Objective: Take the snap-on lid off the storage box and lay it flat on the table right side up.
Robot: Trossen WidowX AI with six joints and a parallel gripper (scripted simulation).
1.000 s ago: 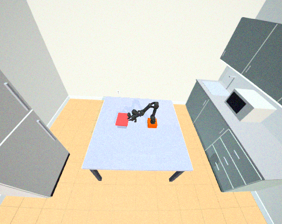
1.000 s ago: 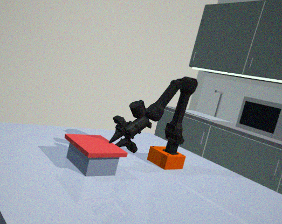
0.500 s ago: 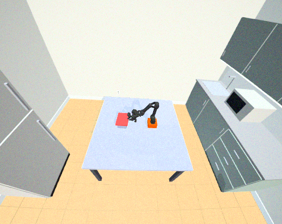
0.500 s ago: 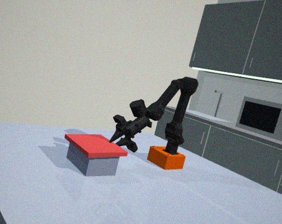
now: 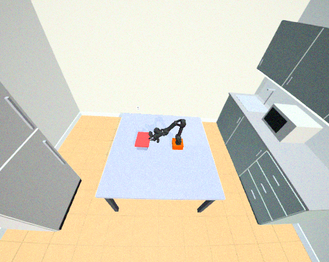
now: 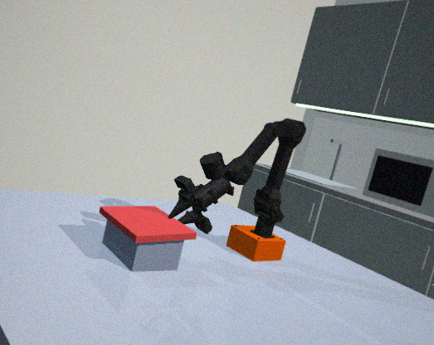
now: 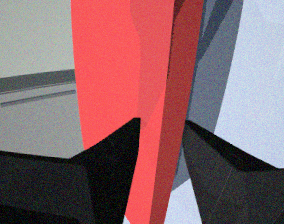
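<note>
Right now my gripper tip is 70 mm short of the red lid and 20 mm to the left of it. Round my gripper tip: grey storage box (70 mm ahead, 20 mm to the right, 50 mm below).
</note>
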